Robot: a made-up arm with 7 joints.
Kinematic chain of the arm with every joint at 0, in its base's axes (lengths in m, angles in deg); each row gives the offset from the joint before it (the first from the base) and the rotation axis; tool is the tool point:
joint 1: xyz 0 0 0.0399 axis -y
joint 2: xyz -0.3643 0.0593 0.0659 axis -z
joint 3: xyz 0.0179 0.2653 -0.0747 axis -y
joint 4: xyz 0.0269 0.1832 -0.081 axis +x
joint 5: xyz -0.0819 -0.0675 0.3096 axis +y
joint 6: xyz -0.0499 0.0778 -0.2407 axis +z
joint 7: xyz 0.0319 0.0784 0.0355 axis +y
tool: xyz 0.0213 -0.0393 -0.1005
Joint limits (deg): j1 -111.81..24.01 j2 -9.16..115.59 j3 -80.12..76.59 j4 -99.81..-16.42 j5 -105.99..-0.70 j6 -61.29..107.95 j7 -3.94..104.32
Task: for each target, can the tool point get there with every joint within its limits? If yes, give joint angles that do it. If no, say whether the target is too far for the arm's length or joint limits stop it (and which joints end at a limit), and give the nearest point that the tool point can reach.
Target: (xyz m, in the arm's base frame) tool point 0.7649 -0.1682 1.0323
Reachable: no: joint limits stop it (at a limit: joint 1, joint 3, joint 5, joint 7) | nearest point 0.3801 -0.0752 0.4226 | short by 0.727 m
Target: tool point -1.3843 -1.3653 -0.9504
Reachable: no: too far | nearest point -0.3513 -0.4435 -0.2114 | short by 1.569 m
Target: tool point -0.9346 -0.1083 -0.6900
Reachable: no: joint limits stop it (at a limit: joint 4, joint 5, joint 7) | nearest point -0.4466 -0.0440 -0.3088 | short by 0.623 m
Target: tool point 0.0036 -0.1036 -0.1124
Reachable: yes | joints -77.78 102.72 13.03 -92.91 -41.08 90.38 93.83
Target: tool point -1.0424 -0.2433 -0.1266
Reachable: no: joint limits stop it (at a limit: joint 1, joint 4, joint 5, joint 7) | nearest point -0.4595 -0.1923 -0.1952 | short by 0.589 m
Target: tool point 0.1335 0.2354 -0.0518
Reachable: yes | joints -26.91 55.59 28.38 -87.43 -61.64 44.34 73.90
